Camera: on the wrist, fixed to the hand. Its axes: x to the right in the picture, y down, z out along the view.
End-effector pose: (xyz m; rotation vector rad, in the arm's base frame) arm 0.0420 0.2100 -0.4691 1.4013 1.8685 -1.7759
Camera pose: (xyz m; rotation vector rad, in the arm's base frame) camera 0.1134 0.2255 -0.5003 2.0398 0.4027 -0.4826
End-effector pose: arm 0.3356 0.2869 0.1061 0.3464 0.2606 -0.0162
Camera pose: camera 0.3226 0.3649 0.0980 0.2163 0.1855 1.6599
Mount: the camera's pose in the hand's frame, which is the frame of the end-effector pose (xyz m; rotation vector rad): -0.0083 0.0699 -0.0369 -0.2626 0.2732 1.6256
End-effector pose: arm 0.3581 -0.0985 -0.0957 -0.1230 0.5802 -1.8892
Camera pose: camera 0.4078 -0.0981 -0.1577 0.3605 0.7460 -0.2423
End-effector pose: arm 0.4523 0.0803 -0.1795 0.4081 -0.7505 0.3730
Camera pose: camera 0.4355 0.1566 -0.1944 -0.6069 -0.7082 1.7783
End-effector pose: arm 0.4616 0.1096 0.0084 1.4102 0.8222 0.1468
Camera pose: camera 0.4601 0.1490 0.0774 1.4885 -0.3290 1.6283
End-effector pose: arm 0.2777 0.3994 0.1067 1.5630 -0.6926 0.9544
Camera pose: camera 0.2071 0.4206 0.1365 0.3332 -1.8347 2.0186
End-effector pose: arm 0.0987 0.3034 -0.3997 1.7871 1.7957 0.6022
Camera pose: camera 0.1279 0.2989 -0.3259 2.6970 -0.0774 1.5543
